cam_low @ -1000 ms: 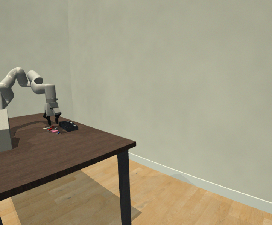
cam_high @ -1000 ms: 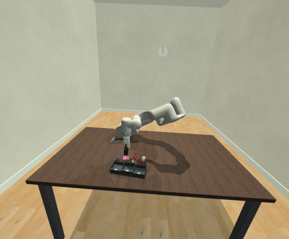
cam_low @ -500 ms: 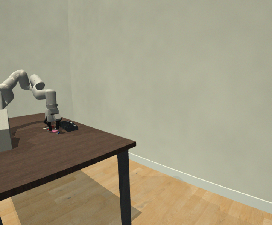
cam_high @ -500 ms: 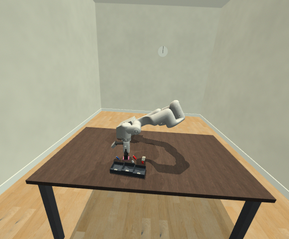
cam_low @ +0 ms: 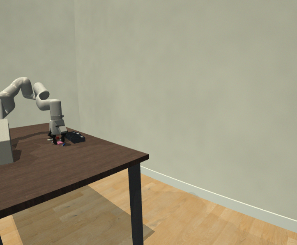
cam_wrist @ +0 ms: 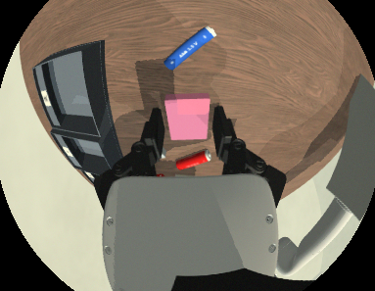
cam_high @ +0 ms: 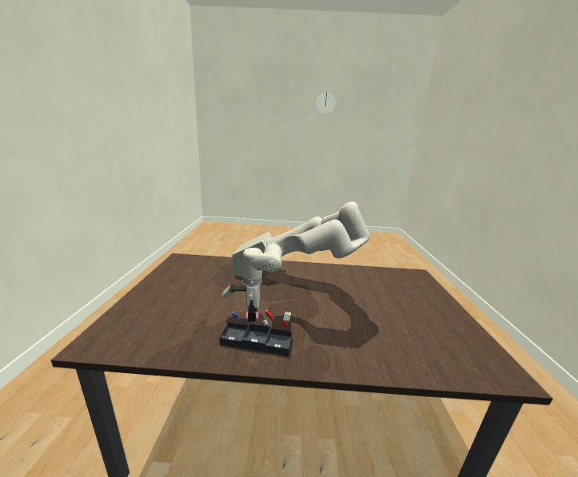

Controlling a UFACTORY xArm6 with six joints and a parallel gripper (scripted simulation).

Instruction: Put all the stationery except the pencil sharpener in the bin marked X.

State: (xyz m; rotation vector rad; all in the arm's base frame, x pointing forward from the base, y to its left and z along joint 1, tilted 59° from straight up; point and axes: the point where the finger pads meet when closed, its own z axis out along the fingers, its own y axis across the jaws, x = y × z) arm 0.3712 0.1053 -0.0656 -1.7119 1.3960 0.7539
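The pink eraser lies 2 cm below my hand. The rest, counted from my hand: pencil sharpener: 7 cm to the left, 3 cm ahead, 1 cm below; then red marker: 7 cm to the left, 2 cm below, 2 cm behind; then blue marker: 7 cm to the right, 2 cm below, 1 cm ahead.
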